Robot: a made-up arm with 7 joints.
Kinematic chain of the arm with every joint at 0, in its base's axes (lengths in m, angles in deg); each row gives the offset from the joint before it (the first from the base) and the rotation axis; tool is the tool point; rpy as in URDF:
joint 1: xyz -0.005 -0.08 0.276 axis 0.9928 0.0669 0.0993
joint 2: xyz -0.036 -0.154 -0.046 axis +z
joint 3: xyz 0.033 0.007 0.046 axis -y
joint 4: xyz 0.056 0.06 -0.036 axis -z
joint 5: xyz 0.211 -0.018 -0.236 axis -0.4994 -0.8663 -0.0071
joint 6: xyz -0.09 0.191 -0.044 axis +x
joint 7: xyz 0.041 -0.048 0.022 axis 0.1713 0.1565 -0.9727
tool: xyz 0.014 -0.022 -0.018 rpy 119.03 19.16 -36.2
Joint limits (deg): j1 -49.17..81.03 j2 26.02..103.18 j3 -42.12..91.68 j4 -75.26..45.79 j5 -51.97..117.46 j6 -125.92..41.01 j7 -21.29..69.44
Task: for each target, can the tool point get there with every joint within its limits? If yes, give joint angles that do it. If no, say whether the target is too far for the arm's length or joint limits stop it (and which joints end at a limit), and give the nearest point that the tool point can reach.
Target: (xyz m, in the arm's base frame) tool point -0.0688 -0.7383 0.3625
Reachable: no: joint limits stop it (at a limit: joint 1, joint 2, joint 3, joint 4, joint 7) | nearest point 0.0302 -0.6486 0.2065 | short by 0.205 m
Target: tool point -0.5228 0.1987 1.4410
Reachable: no: too far | nearest point -0.2915 0.0317 0.7557 | short by 0.742 m
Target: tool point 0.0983 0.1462 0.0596
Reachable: yes | joints 7.23 49.11 14.53 20.27 -15.26 27.75 -13.84
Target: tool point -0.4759 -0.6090 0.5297
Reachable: no: joint limits stop it (at a limit: joint 1, joint 2, joint 3, joint 4, joint 6, joint 7) | nearest point -0.3946 -0.6007 0.4302 | short by 0.129 m
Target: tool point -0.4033 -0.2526 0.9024
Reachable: no: joint limits stop it (at a limit: joint 2, joint 3, joint 5, joint 6, joint 7) | nearest point -0.3294 -0.2105 0.7399 | short by 0.183 m
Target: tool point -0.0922 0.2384 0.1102
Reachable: yes | joints 5.44 76.75 20.28 26.42 31.68 -100.69 -10.76
